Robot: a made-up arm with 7 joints. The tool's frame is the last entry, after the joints.
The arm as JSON. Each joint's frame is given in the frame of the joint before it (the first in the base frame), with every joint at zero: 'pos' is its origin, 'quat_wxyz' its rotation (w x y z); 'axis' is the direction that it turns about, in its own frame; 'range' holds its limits. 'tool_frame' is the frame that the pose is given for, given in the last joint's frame.
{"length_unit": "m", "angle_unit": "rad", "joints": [
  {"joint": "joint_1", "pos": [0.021, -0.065, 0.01], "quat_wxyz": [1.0, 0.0, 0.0, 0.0], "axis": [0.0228, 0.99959, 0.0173], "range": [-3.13, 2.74]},
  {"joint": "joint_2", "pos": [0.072, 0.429, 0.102], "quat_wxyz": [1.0, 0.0, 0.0, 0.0], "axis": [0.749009, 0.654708, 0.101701], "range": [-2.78, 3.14]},
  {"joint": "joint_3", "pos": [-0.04, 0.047, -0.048], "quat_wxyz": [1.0, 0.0, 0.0, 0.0], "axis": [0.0, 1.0, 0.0], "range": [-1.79, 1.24]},
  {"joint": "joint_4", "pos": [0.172, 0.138, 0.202], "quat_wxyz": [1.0, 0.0, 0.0, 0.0], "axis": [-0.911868, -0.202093, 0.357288], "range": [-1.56, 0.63]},
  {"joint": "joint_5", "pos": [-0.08, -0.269, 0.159], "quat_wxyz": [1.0, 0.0, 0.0, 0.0], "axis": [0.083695, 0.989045, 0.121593], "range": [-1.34, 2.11]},
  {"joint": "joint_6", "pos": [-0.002, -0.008, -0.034], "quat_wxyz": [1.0, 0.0, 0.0, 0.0], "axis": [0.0, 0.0, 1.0], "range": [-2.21, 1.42]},
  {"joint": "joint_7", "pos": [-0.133, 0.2, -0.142], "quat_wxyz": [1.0, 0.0, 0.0, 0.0], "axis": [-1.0, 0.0, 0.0], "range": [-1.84, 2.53]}
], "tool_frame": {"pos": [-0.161, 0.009, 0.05], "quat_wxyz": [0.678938, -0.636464, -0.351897, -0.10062]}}
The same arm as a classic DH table. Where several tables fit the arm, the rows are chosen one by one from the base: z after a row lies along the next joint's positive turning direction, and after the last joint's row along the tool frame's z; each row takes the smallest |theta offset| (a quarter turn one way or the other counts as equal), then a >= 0, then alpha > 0; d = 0 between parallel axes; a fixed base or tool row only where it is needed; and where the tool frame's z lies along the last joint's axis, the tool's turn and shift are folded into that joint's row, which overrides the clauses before.
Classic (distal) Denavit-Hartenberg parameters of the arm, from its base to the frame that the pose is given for. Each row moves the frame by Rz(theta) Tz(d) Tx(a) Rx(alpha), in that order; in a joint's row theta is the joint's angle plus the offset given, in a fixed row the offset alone. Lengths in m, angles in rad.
base (fixed): a 0.0225; alpha -1.5535; d 0.0111; theta0 -0.0228
joint_1: a -0.0863; alpha 0.8322; d 0.301; theta0 1.4487
joint_2: a 0.0422; alpha -0.857; d 0.0381; theta0 -0.019
joint_3: a -0.2508; alpha -1.7743; d 0.2071; theta0 0.5084
joint_4: a -0.1525; alpha 1.8057; d 0.044; theta0 -0.1484
joint_5: a 0.0013; alpha -1.4489; d -0.2308; theta0 1.1599
joint_6: a 0.2; alpha -1.5708; d -0.175; theta0 -1.4864
joint_7: a 0.0505; alpha -1.2135; d 0.2918; theta0 -1.509
tool (fixed): a 0; alpha 0; d 0.0063; theta0 0.897
Joint limits (rad, base to tool): -3.13..2.74 -2.78..3.14 -1.79..1.24 -1.56..0.63 -1.34..2.11 -2.21..1.42 -1.84..2.53

